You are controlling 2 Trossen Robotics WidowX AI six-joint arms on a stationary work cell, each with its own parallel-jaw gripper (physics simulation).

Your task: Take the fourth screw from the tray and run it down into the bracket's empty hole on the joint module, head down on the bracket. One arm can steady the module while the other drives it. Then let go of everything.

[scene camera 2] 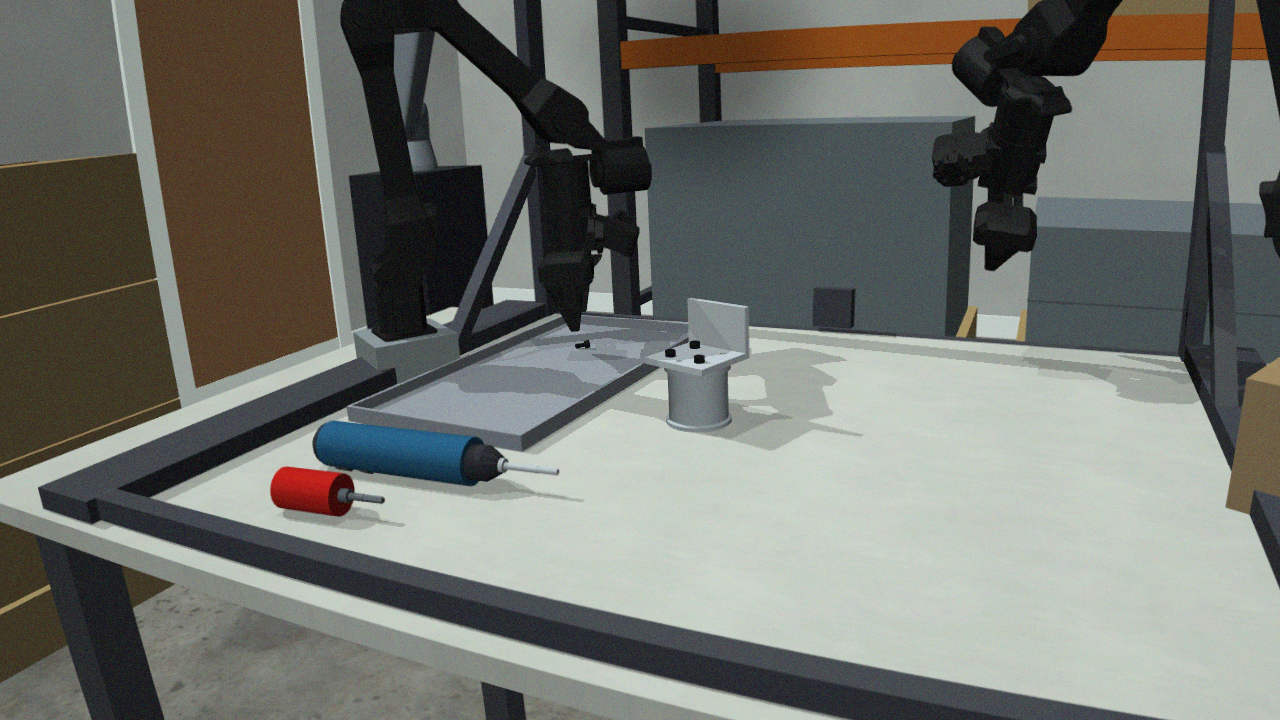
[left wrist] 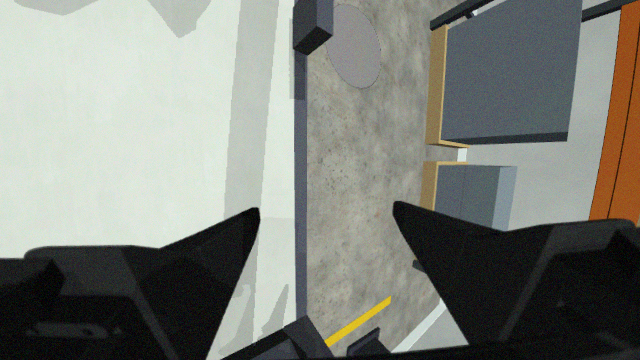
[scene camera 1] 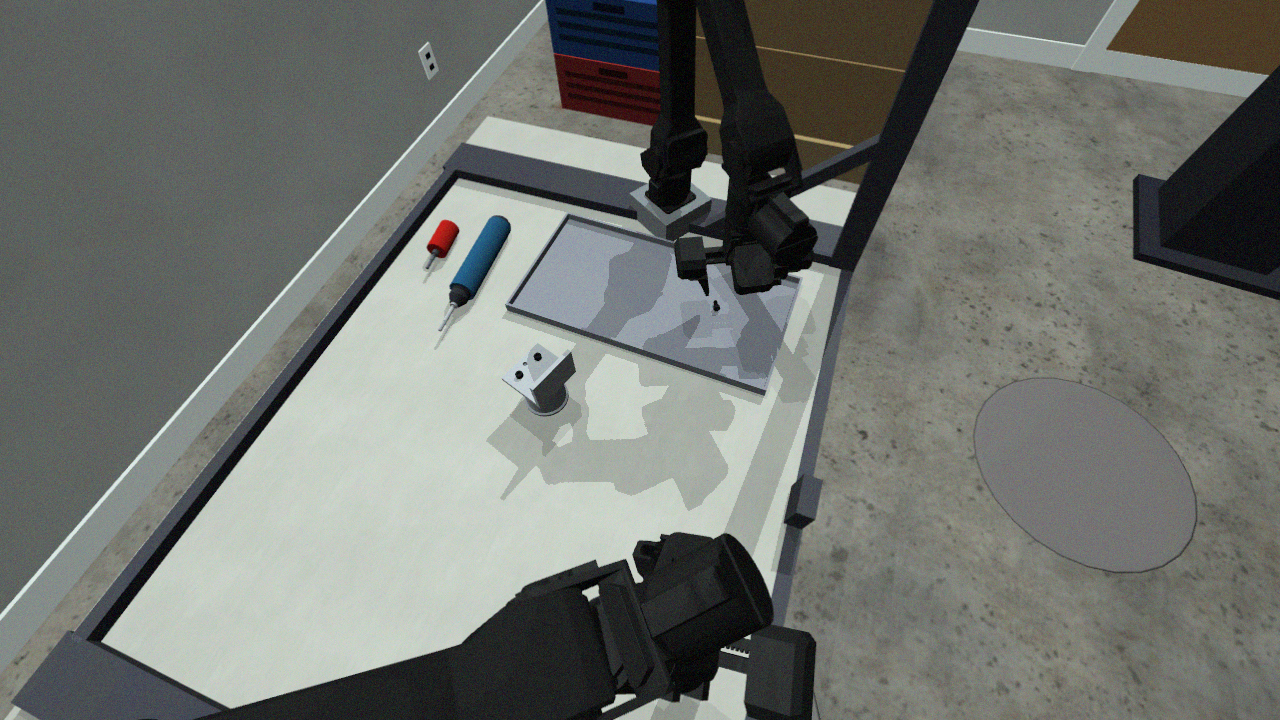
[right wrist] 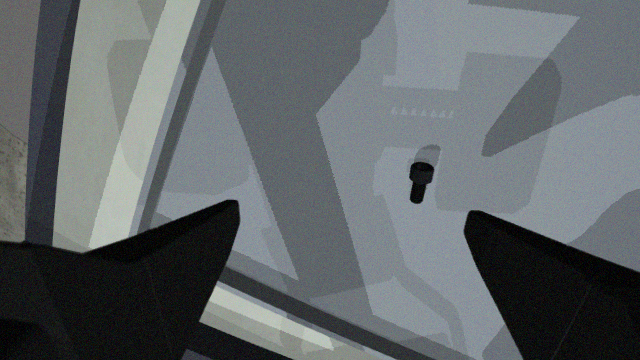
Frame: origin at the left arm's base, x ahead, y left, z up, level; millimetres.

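Seen in the pictures: left gripper, fingertip midpoint: (left wrist: 326,210) (scene camera 1: 738,655); right gripper, fingertip midpoint: (scene camera 2: 578,321) (scene camera 1: 736,291) (right wrist: 352,216); right arm's base, link origin: (scene camera 2: 404,332) (scene camera 1: 670,196).
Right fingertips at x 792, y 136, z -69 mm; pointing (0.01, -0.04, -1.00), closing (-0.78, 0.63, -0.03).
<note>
A point is followed by its place in that frame.
The loose black screw (scene camera 1: 716,306) {x 759, y 146, z -86 mm} (scene camera 2: 583,344) {x 762, y 151, z -91 mm} (right wrist: 421,175) {x 762, y 145, z -86 mm} is in the grey tray (scene camera 1: 572,268) {x 650, y 369, z -97 mm} (scene camera 2: 447,402) {x 690, y 370, z -97 mm}. My right gripper (scene camera 2: 574,327) {x 792, y 136, z -69 mm} (right wrist: 352,216) {x 792, y 136, z -69 mm} is open above the tray. In its wrist view the screw shows ahead of the fingertips, nearer the right-hand finger. The joint module (scene camera 1: 548,398) (scene camera 2: 698,398) stands upright on the table, topped by an L-shaped bracket (scene camera 2: 718,324) {x 475, y 179, z -11 mm}. Three black screw heads show on the bracket in scene camera 2; a small open hole shows in scene camera 1. My left gripper (scene camera 2: 995,262) {x 415, y -192, z 28 mm} (left wrist: 326,210) {x 415, y -192, z 28 mm} is open, high and away from the module.
A blue driver (scene camera 1: 483,255) {x 548, y 465, z -64 mm} (scene camera 2: 393,450) {x 532, y 491, z -71 mm} and a shorter red driver (scene camera 1: 442,238) {x 521, y 550, z -69 mm} (scene camera 2: 311,490) {x 507, y 569, z -75 mm} lie beside the tray, their bits pointing the same way. A dark frame (scene camera 1: 268,402) {x 175, y 460, z -81 mm} (scene camera 2: 537,601) {x 264, y 509, z -81 mm} borders the white table top.
</note>
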